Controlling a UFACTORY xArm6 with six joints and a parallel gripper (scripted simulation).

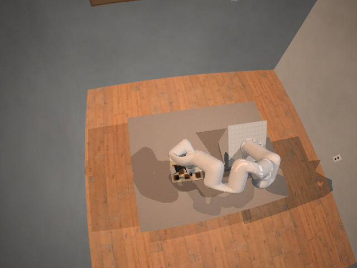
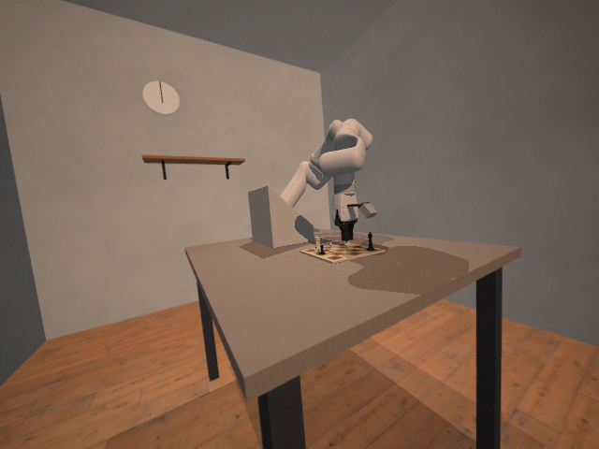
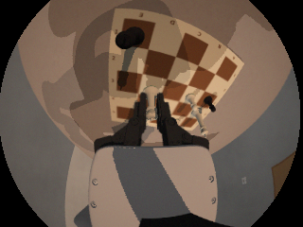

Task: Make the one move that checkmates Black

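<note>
Now: hand 80 mm short of the tall black piece, 30 mm to the right of it and 20 mm above it. Also, from my hand: black pawn: 10 mm behind, 120 mm to the right, 40 mm below; chessboard: 40 mm to the right, 50 mm below.
</note>
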